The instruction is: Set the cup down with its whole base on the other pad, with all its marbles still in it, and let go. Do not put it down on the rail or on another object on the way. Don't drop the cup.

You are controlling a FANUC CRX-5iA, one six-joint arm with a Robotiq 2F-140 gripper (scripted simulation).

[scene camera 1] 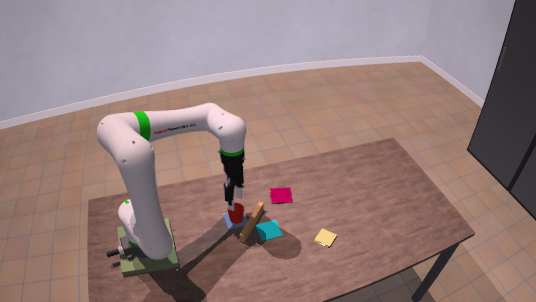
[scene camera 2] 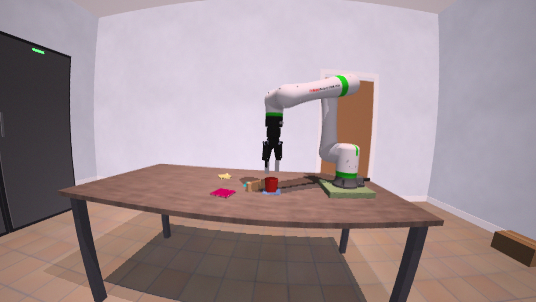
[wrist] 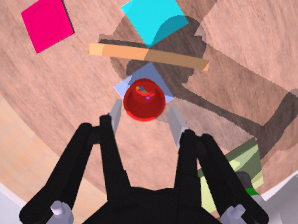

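Note:
A red cup (wrist: 135, 104) and a wooden rail (wrist: 94, 49) are visible to me, along with my gripper (wrist: 145, 110).

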